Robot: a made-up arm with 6 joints.
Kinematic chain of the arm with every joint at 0, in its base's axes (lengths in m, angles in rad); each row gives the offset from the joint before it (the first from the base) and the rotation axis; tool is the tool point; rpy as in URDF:
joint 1: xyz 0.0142 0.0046 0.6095 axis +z
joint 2: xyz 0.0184 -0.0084 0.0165 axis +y
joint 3: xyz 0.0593 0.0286 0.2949 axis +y
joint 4: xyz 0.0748 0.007 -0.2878 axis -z
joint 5: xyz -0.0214 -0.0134 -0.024 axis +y
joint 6: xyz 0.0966 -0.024 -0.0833 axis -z
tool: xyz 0.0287 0.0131 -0.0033 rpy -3.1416 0 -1.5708
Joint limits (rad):
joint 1: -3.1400..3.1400
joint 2: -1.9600..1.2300
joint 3: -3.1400..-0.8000
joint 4: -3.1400..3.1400
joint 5: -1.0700..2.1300
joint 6: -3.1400..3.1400
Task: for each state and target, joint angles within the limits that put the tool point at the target. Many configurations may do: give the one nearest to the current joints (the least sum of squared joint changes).
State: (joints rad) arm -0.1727 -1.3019 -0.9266 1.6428 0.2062 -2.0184
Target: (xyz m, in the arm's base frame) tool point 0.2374 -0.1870 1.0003
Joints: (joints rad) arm -0.6808 -0.6306 -1.0454 1.5901 0.1770 -1.9547
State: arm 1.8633 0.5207 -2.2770 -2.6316 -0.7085 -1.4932
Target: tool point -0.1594 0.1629 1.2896
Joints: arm 2.0786 0.0206 -2.7347 -2.4839 -0.0474 -1.5414
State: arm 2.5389 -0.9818 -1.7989 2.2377 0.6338 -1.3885
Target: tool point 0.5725 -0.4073 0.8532
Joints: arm 2.5845 -1.5875 -2.5229 2.3213 0.9077 -1.2214
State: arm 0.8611 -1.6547 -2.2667 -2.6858 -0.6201 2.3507
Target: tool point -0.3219 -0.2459 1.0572
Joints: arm 0.9495 -1.3590 -2.1703 -2.7243 -0.5433 2.3608
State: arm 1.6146 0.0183 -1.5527 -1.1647 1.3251 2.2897
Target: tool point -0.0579 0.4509 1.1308
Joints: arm 1.8715 -0.0620 -1.7330 -1.2380 1.2198 2.2631
